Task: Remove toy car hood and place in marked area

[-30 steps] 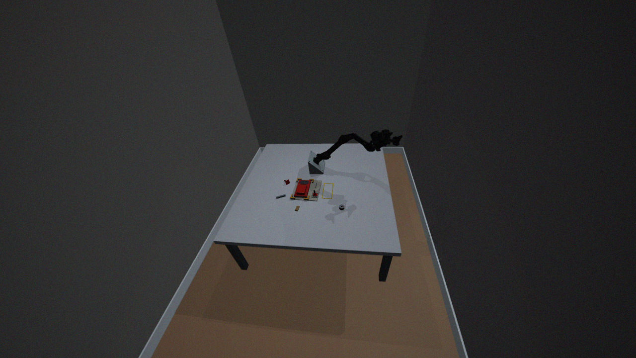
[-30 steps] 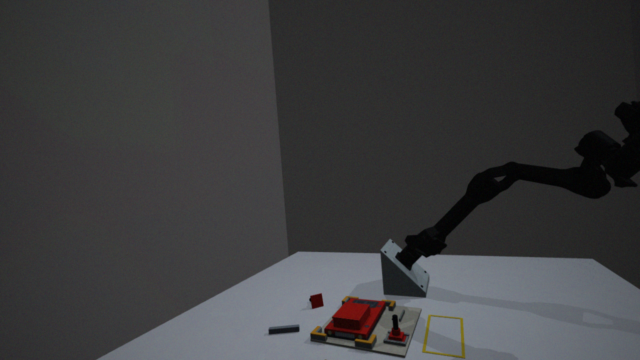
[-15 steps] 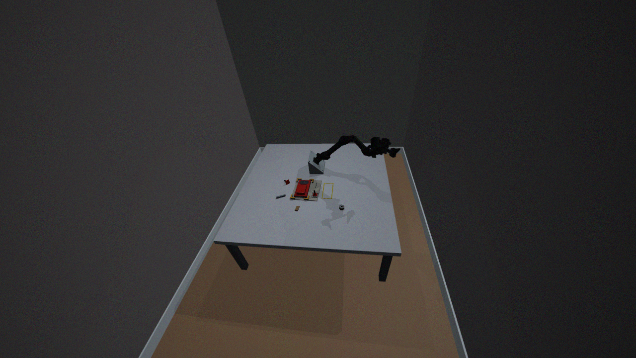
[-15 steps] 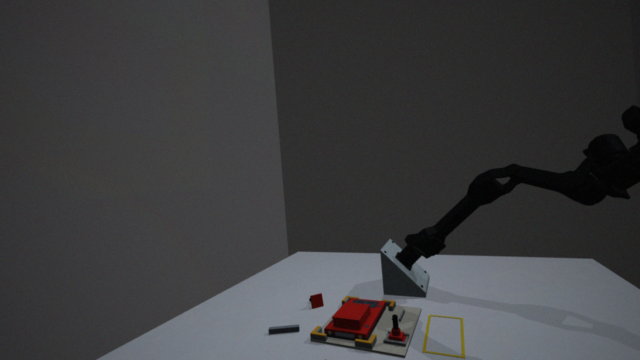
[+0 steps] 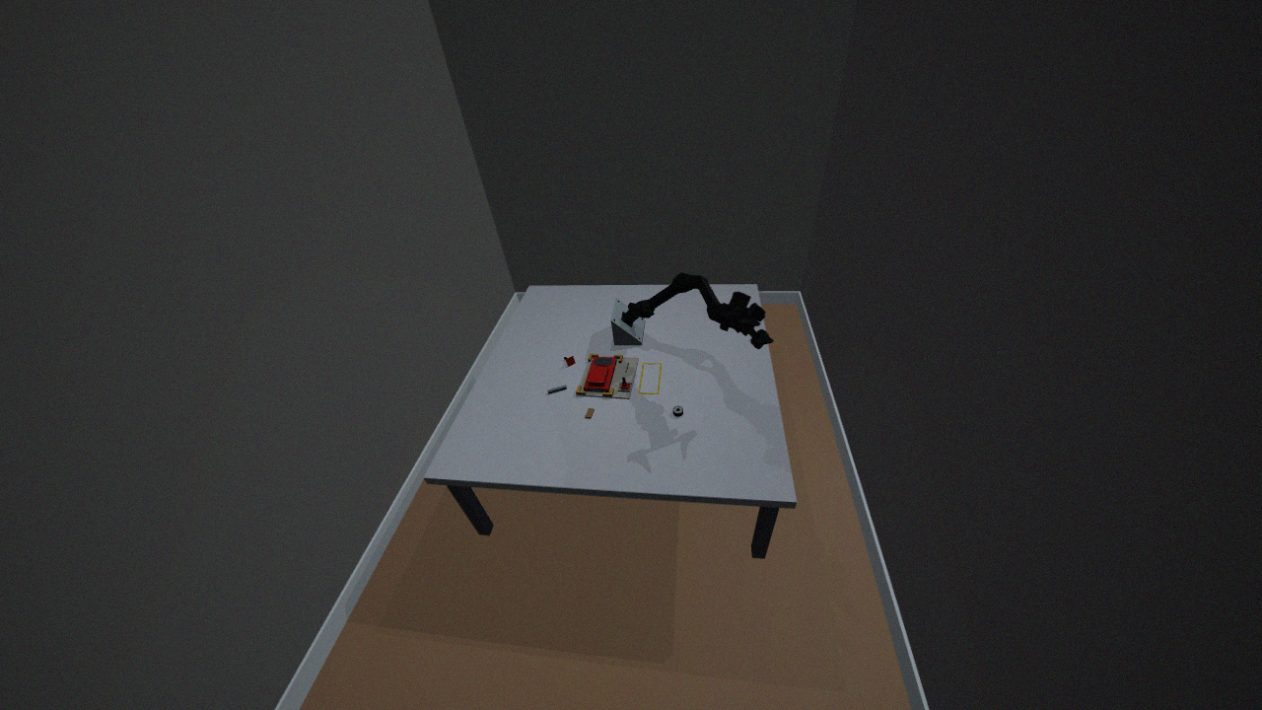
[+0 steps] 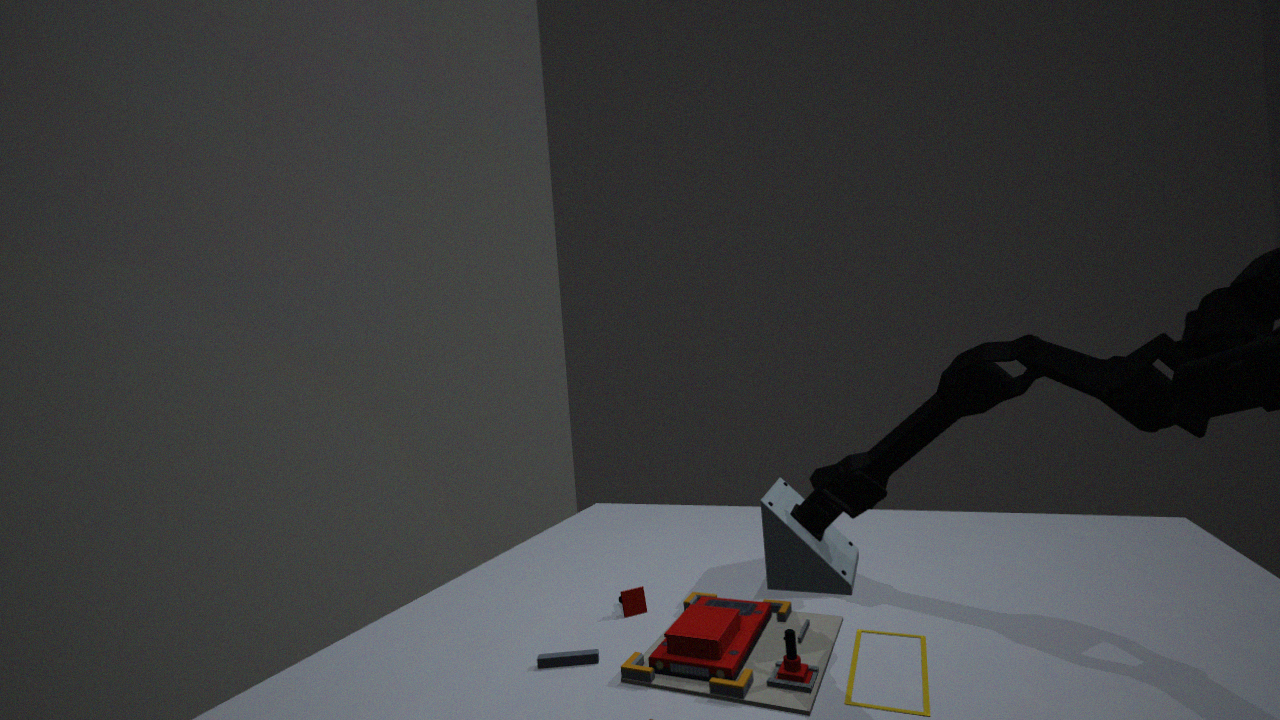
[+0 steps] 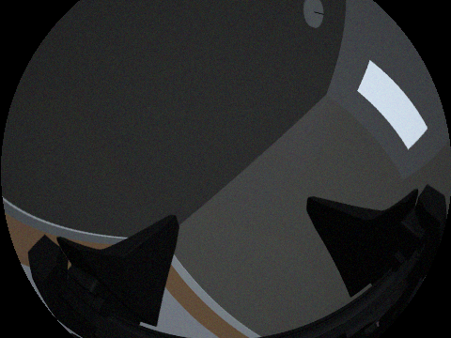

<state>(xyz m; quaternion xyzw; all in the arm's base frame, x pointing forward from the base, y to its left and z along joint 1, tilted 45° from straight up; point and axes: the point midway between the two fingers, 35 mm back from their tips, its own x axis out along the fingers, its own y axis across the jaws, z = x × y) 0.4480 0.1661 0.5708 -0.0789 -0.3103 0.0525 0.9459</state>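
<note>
My gripper tip is now 15 cm past the red hood, 63 cm to the left of it and 34 cm above it. Round my gripper tip: black wheel: 2 cm ahead, 29 cm to the right, 37 cm below; then tan block: 3 cm ahead, 64 cm to the right, 38 cm below.
</note>
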